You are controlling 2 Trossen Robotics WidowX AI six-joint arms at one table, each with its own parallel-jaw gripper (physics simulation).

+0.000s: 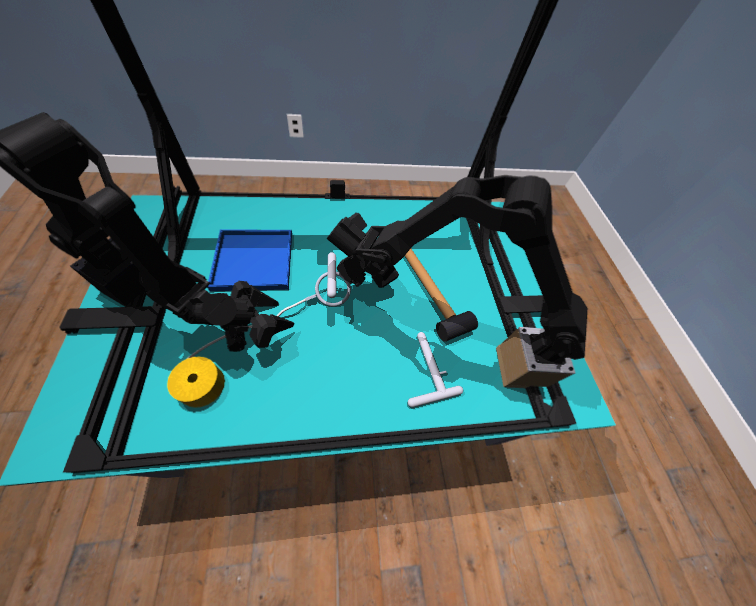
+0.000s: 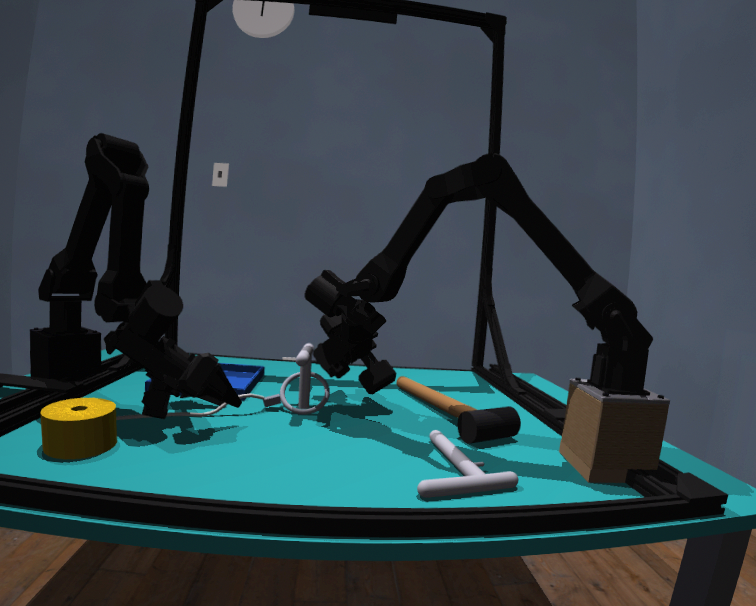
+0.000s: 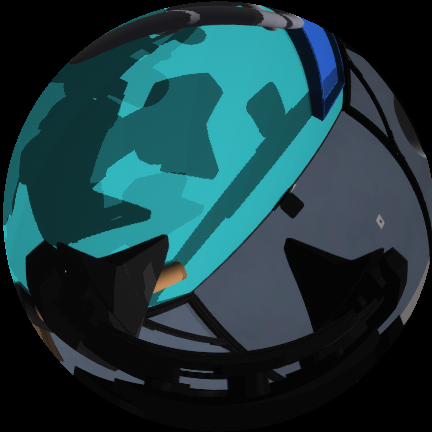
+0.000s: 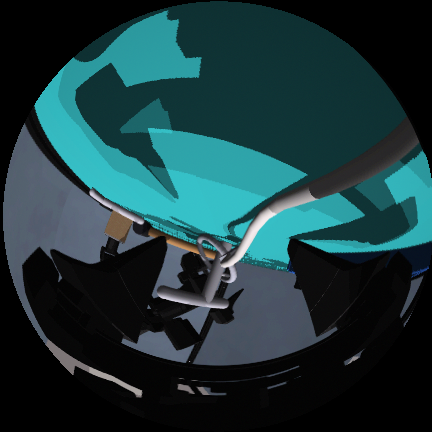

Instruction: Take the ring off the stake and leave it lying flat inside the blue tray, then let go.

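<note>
The white stake with a crossbar on top stands near the middle of the table. The thin grey ring is around its lower part, tilted. A white cord runs from the ring. My right gripper is open, low over the table beside the cord, left of the ring. My left gripper is open and empty, right of the stake. The blue tray lies back left.
A yellow spool stands at the front left. A mallet lies right of the stake, its black head toward the front. A second white T-shaped stake lies at the front right. The black frame borders the table.
</note>
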